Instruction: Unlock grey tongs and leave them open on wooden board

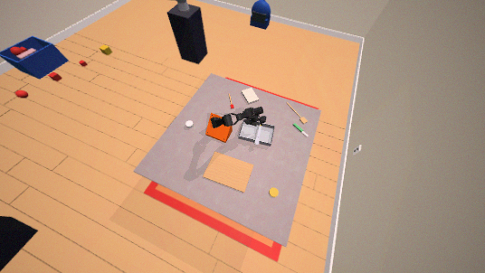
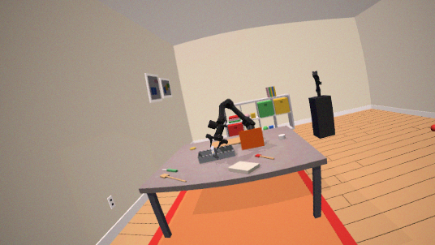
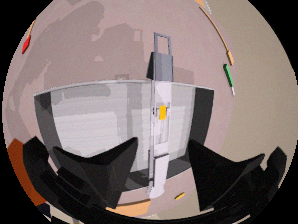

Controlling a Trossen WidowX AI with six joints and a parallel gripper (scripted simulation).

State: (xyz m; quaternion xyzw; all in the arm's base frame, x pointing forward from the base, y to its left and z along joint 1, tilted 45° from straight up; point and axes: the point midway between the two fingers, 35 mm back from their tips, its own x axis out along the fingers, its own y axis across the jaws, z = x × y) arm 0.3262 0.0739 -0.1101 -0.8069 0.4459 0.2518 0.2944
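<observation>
Now: gripper tip 1 cm short of the yellow lock piece, 3 cm to the right of it and 2 cm above it. From my gripper tip the other things lie so: red-tipped tool (37 cm behind, 21 cm to the left, 8 cm below); white block (23 cm behind, 37 cm to the left, 7 cm below); grey roasting tin (1 cm behind, 4 cm to the right, 6 cm below).
</observation>
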